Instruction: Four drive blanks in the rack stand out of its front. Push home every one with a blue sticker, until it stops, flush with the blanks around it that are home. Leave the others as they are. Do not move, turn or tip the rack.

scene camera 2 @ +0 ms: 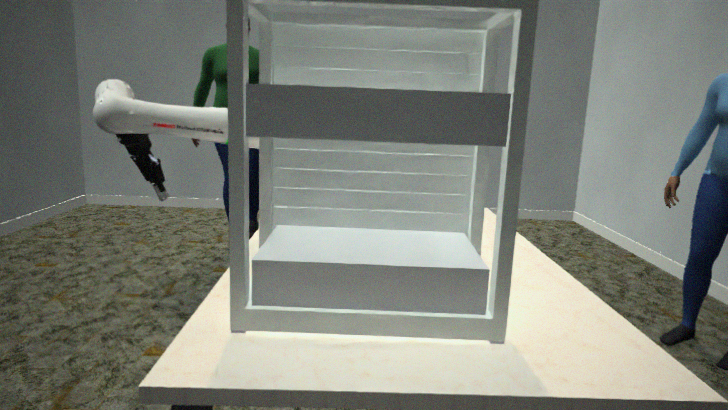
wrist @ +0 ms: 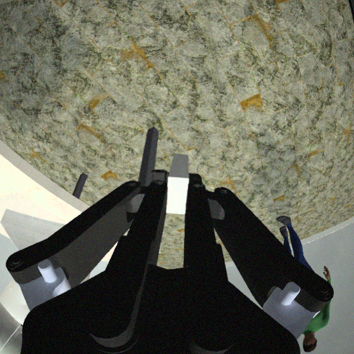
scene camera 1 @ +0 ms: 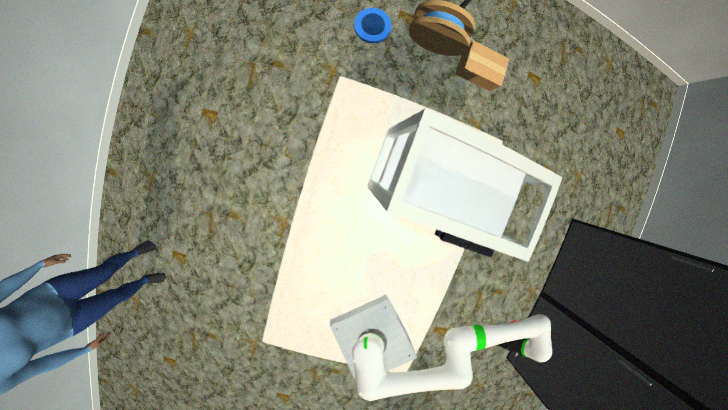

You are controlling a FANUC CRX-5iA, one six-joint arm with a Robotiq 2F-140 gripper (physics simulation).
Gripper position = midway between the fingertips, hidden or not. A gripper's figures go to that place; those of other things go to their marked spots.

Scene:
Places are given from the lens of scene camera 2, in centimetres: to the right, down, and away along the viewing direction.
gripper (scene camera 2: 164, 198): -69, -2, 181
rack (scene camera 2: 372, 184): 2, -5, 119

